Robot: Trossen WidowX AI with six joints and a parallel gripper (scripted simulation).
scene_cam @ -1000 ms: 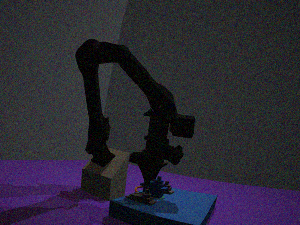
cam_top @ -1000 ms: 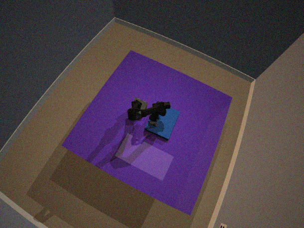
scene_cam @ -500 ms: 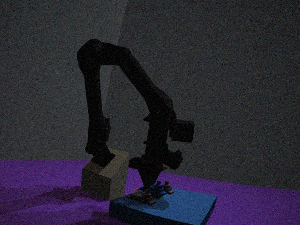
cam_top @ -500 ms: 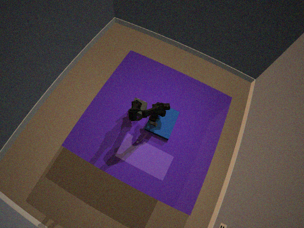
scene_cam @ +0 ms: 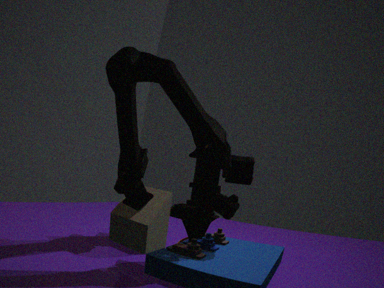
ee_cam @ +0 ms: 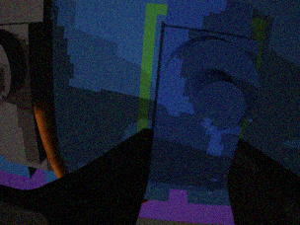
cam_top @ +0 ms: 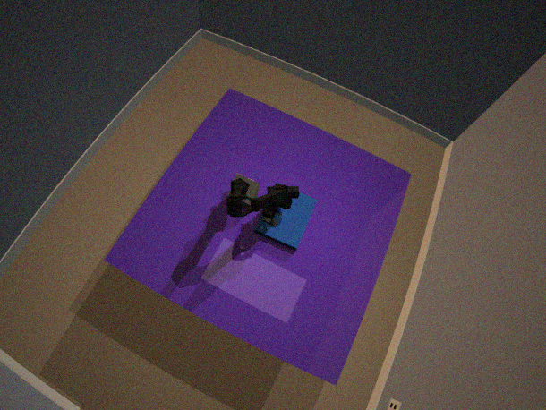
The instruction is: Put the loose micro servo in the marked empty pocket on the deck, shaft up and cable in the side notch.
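The deck lies 12 cm ahead of my gripper tip, 3 cm below it and 2 cm to the left of it.
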